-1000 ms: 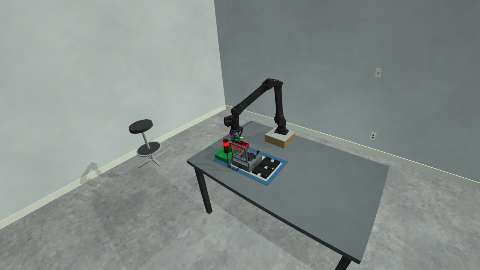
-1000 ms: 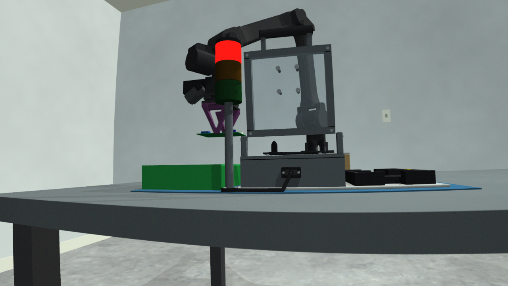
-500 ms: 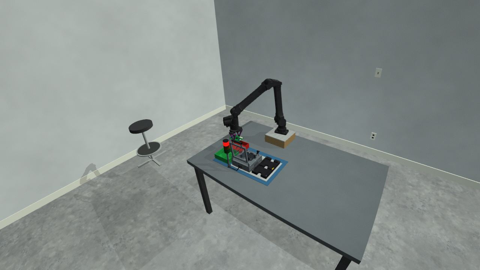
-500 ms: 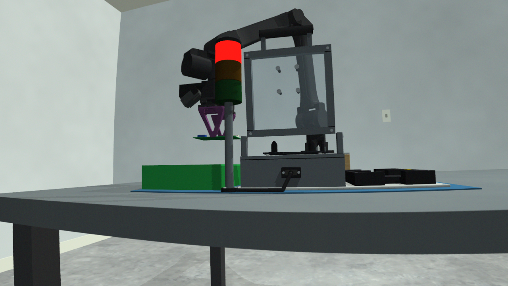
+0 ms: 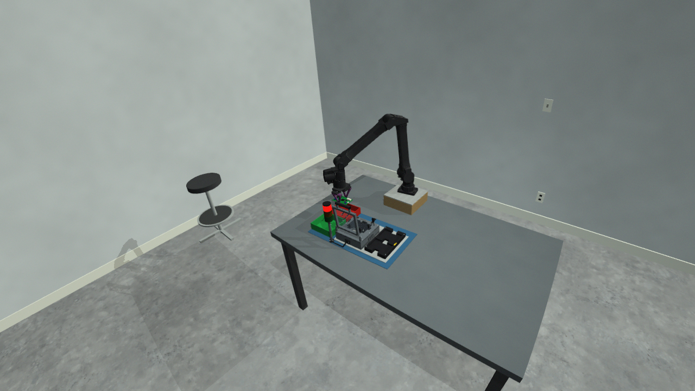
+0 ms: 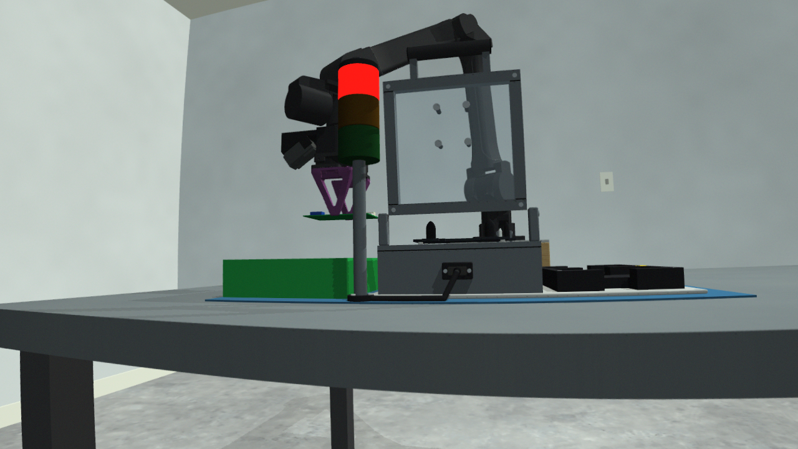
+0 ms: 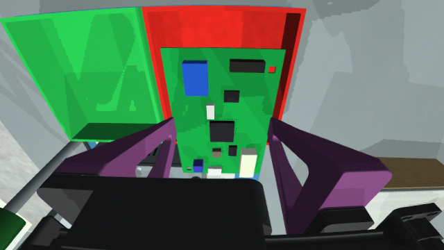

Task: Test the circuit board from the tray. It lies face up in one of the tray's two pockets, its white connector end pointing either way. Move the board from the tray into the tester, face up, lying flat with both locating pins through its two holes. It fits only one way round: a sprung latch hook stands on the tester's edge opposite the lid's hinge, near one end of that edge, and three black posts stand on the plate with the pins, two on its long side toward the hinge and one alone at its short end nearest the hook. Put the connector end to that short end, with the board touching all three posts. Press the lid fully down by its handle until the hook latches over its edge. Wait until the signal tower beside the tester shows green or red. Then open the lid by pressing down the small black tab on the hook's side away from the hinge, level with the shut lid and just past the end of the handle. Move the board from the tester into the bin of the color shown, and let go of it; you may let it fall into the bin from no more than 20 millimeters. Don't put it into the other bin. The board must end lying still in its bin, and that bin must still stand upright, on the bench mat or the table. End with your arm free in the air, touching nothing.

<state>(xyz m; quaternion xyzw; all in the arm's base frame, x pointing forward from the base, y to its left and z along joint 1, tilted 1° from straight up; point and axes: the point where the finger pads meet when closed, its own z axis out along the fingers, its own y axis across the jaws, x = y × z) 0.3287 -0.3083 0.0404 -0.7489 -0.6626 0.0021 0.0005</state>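
Right now the green circuit board is right at my hand. Round my hand: green bin (150 mm ahead, 110 mm below, 20 mm to the right); red bin (110 mm below); black tester plate (190 mm to the left, 140 mm ahead, 50 mm below).
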